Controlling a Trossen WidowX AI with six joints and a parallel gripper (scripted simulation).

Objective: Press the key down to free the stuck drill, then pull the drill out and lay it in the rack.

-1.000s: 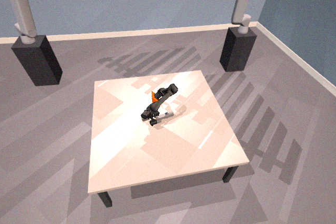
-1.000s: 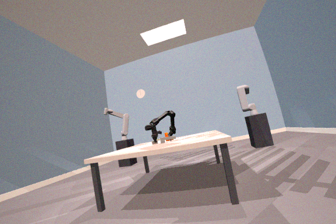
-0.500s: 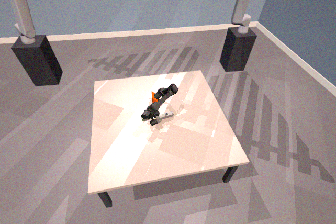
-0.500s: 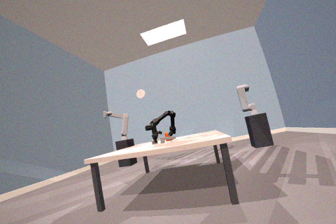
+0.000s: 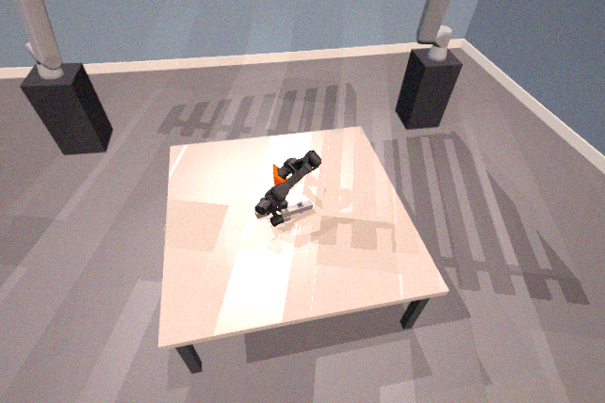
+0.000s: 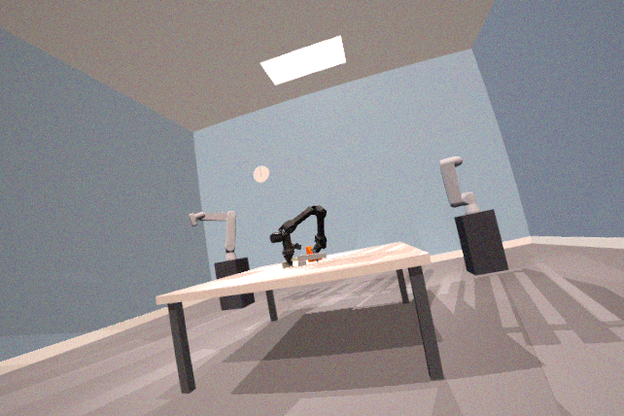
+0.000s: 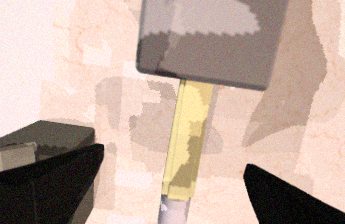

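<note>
Right now my gripper tip is 10 mm past the drill, 40 mm to the right of it and 30 mm below it. Also, from my gripper tip: grey holder block 40 mm behind, 130 mm to the left, 20 mm above; then grey rack 60 mm behind, 50 mm to the right; then key 50 mm behind, 160 mm to the left, 30 mm above.
</note>
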